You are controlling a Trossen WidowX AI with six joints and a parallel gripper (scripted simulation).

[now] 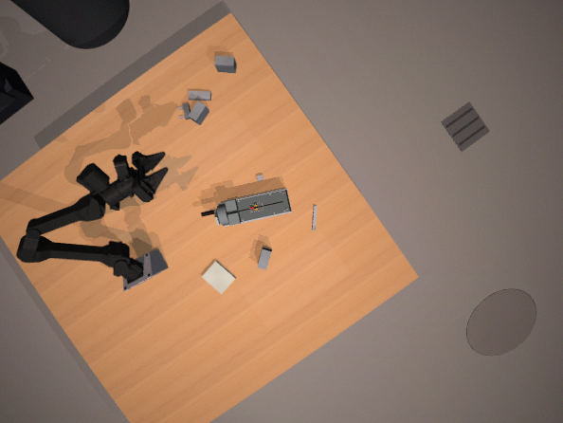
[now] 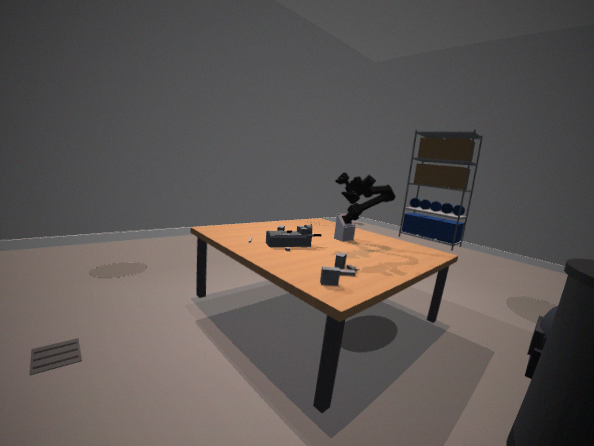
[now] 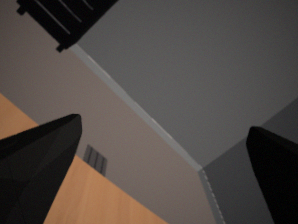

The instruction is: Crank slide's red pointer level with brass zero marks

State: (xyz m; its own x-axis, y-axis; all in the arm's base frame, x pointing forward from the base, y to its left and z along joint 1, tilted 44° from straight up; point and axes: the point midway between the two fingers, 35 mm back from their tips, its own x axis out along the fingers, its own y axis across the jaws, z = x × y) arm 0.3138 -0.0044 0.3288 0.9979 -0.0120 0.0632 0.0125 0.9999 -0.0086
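Right now the red pointer is 13 cm ahead of my gripper tip, 22 cm to the right of it and 30 cm below it. Round my gripper tip: white square plate (12 cm behind, 39 cm to the right, 37 cm below); small grey cube (21 cm ahead, 13 cm to the right, 38 cm below); dark crank handle (3 cm behind, 16 cm to the right, 32 cm below).
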